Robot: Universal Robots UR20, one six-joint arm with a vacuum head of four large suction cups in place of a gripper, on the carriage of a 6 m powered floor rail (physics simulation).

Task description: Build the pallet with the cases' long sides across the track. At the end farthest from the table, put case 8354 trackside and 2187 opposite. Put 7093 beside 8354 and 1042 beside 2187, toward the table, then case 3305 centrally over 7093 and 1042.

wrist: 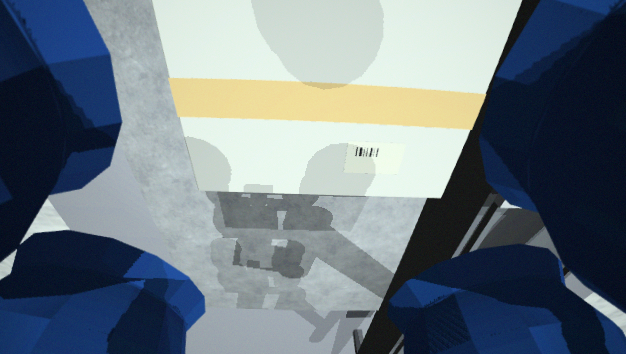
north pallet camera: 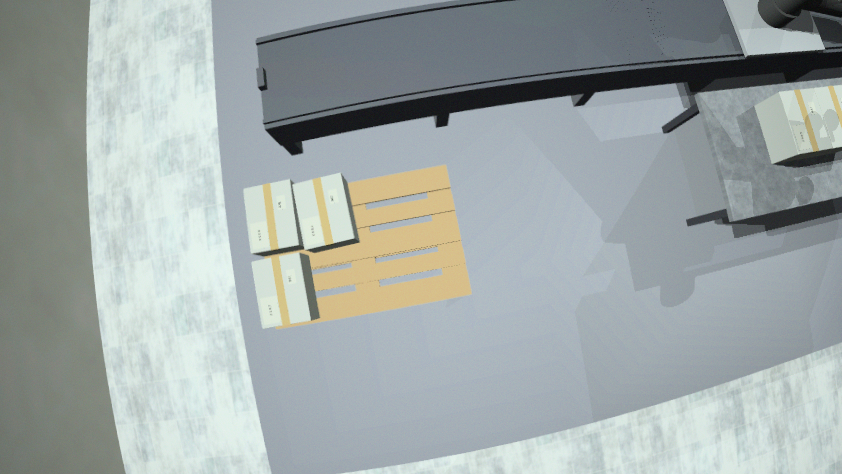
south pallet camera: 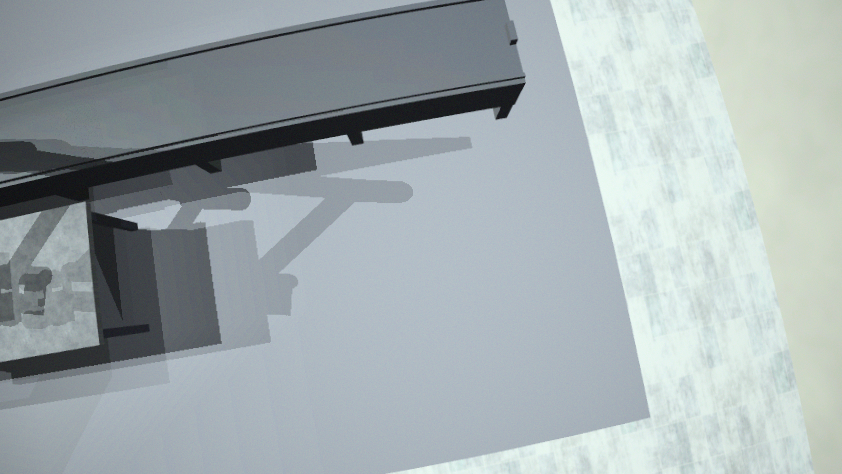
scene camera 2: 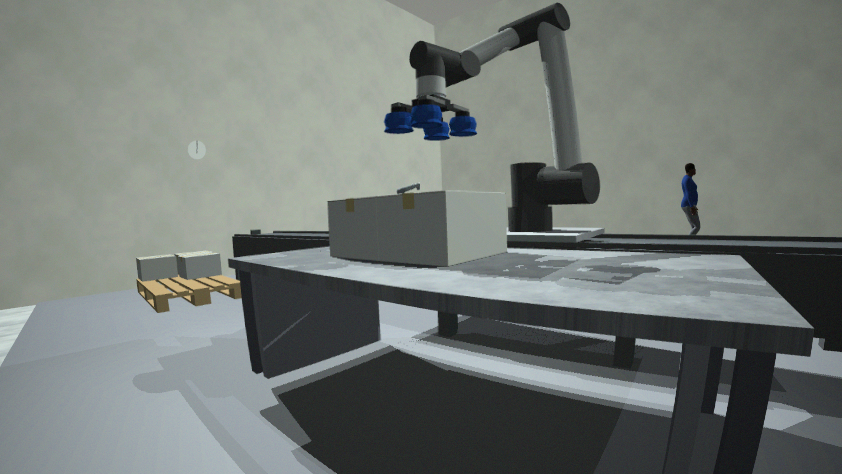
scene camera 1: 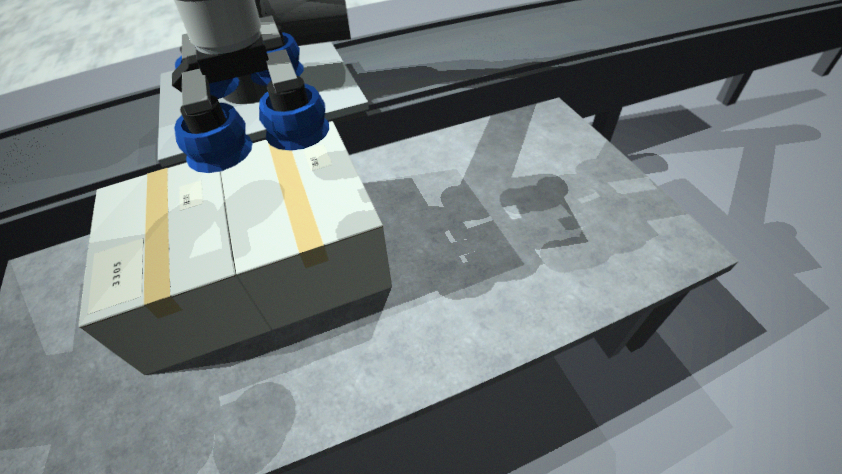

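Where they show: hand, its tool point: (wrist: 300, 225) (scene camera 2: 432, 132) (scene camera 1: 251, 106); arm's base, origin of its link: (north pallet camera: 772, 12) (scene camera 2: 530, 230) (scene camera 1: 254, 85).
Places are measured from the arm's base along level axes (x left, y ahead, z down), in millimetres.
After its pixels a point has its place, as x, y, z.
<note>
My vacuum head (scene camera 1: 253, 97) @(10, 849, -404) (scene camera 2: 431, 122) carries no case. It hangs above two white, taped cases standing side by side on the table. Case 3305 (scene camera 1: 126, 223) @(-325, 779, -183) (scene camera 2: 352, 232) @(-252, 1011, -57) (north pallet camera: 792, 117) @(-365, 791, -183) is at the pallet side. The other case (scene camera 1: 259, 211) @(-48, 869, -182) (scene camera 2: 412, 235) @(42, 1011, -50) (wrist: 280, 140) @(83, 881, -182) touches it; its number is not visible, its barcode is. On the wooden pallet (north pallet camera: 412, 176) @(-2584, 635, 426) (scene camera 2: 156, 286) @(-2838, 1307, 426), three cases fit 8354 (north pallet camera: 256, 206) @(-3499, 687, 204) at the far end trackside, 7093 (north pallet camera: 338, 220) @(-3038, 859, 203) beside it toward the table, and 2187 (north pallet camera: 265, 282) @(-3509, 1125, 203) opposite 8354. Their numbers are tiny.
The grey table (scene camera 1: 530, 306) @(444, 1187, 40) (scene camera 2: 677, 294) @(808, 1145, 40) (south pallet camera: 64, 341) @(793, 1249, 40) stands alongside the dark floor rail (scene camera 1: 648, 88) (north pallet camera: 500, 97) (south pallet camera: 265, 129). The arm's carriage (scene camera 2: 550, 236) @(228, 300, 5) (north pallet camera: 760, 41) @(-206, 210, 0) is on the rail behind the cases. A person (scene camera 2: 688, 191) in blue stands in the background.
</note>
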